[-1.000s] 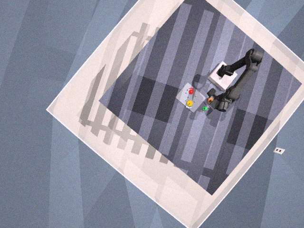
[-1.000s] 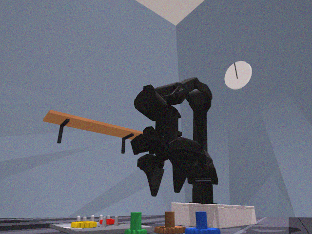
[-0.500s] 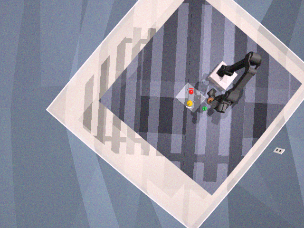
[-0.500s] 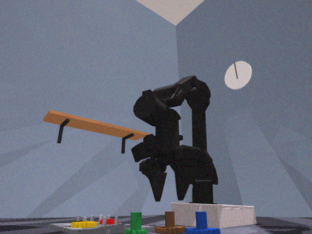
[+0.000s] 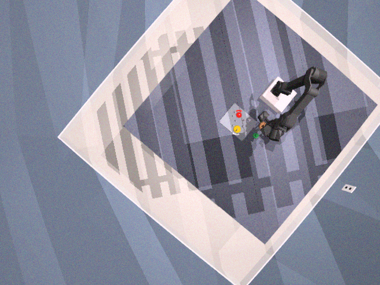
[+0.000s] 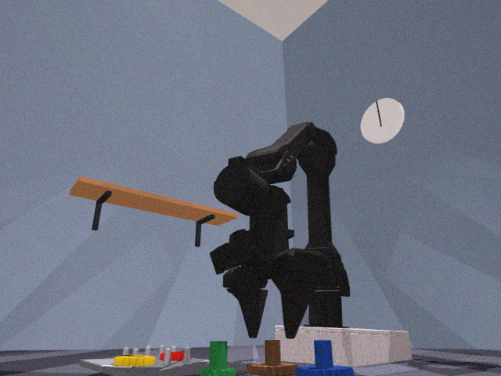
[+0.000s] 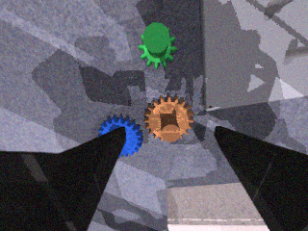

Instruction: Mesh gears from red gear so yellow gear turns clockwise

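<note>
My gripper tip is 3 cm above the brown gear. Also, from my gripper tip: blue gear 7 cm to the left, 3 cm below, 2 cm behind; then green gear 8 cm ahead, 3 cm below, 1 cm to the right; then yellow gear 14 cm to the right, 12 cm ahead, 3 cm below.
</note>
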